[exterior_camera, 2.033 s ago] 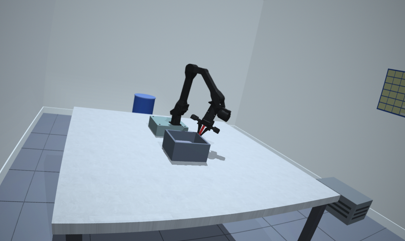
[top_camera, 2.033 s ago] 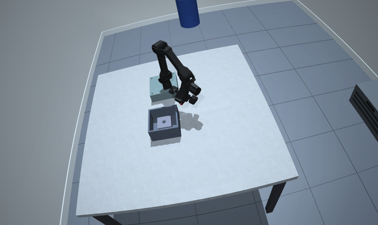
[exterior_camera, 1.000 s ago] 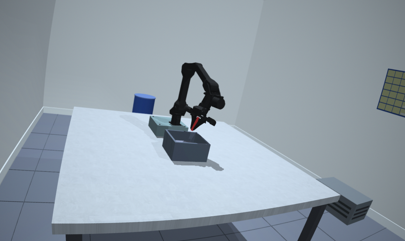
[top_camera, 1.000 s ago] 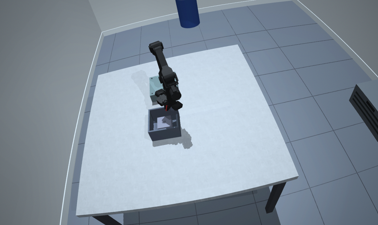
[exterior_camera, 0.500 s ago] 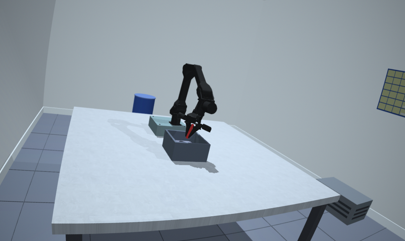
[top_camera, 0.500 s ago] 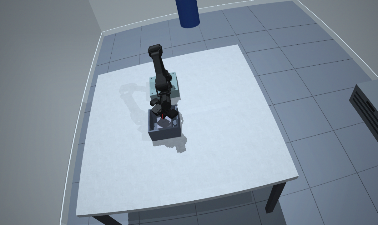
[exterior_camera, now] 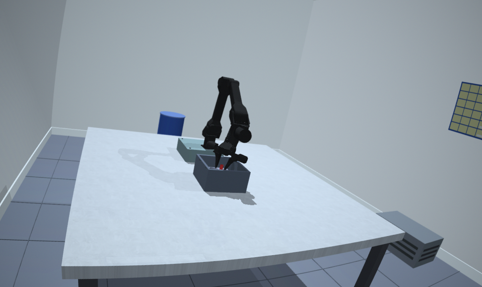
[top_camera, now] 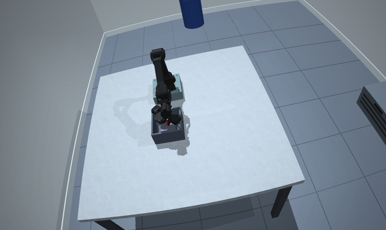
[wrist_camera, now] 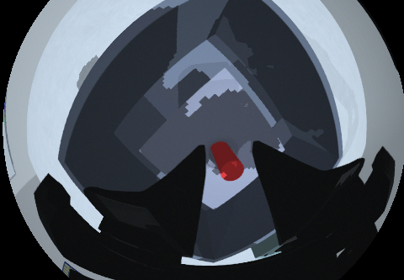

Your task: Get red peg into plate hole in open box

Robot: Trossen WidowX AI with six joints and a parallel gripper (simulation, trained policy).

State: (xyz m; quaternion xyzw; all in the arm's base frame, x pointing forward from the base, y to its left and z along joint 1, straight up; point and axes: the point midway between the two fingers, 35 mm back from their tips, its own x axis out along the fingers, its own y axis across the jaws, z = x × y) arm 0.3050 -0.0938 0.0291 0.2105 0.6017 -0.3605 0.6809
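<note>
My gripper tip is now 10 mm to the right of the red peg and 20 mm above it. Round my gripper tip: dark grey box: 10 mm to the left, 40 mm below.
</note>
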